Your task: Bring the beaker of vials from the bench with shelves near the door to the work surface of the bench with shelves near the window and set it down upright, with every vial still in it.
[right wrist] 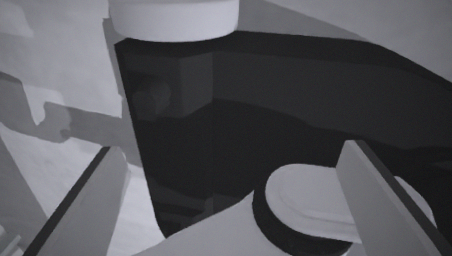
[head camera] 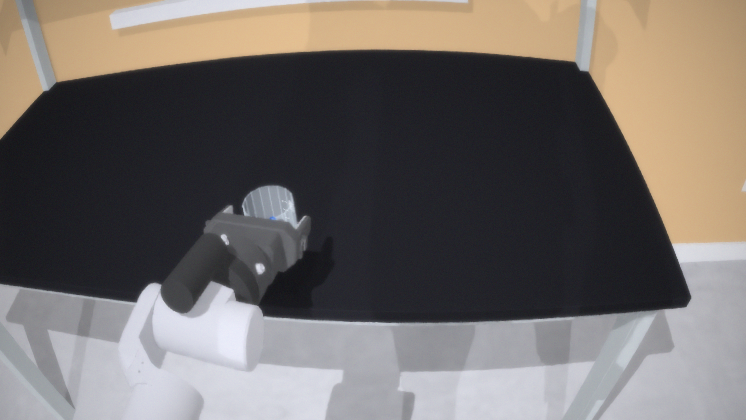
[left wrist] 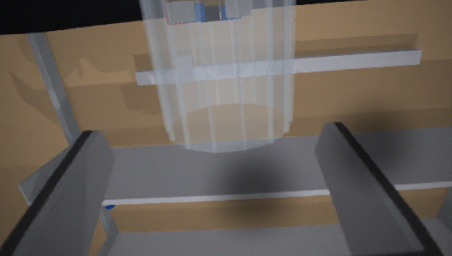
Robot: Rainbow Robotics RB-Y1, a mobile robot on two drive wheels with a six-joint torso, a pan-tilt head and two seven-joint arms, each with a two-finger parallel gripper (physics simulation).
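The clear beaker (head camera: 263, 200) (left wrist: 227, 85) stands upright on the black bench top (head camera: 443, 182). My left gripper (head camera: 267, 214) (left wrist: 216, 140) is open, with one finger to each side of the beaker and a gap at both sides in the left wrist view. In the head camera its body hides the lower part of the beaker. A blue vial cap (head camera: 272, 218) shows inside. In the left wrist view, several vials (left wrist: 182, 12) with white, blue and red parts show at the top edge; their exact number is hidden. My right gripper (right wrist: 231, 158) is open and empty, away from the beaker.
Grey uprights (head camera: 585, 36) (left wrist: 54, 90) stand at the bench's back corners. A white rail (head camera: 261, 9) (left wrist: 350, 62) runs along the orange wall. A grey shelf (left wrist: 240, 172) shows in the left wrist view. The bench's front edge lies under my left arm. Dark and white robot parts show beyond the right fingers.
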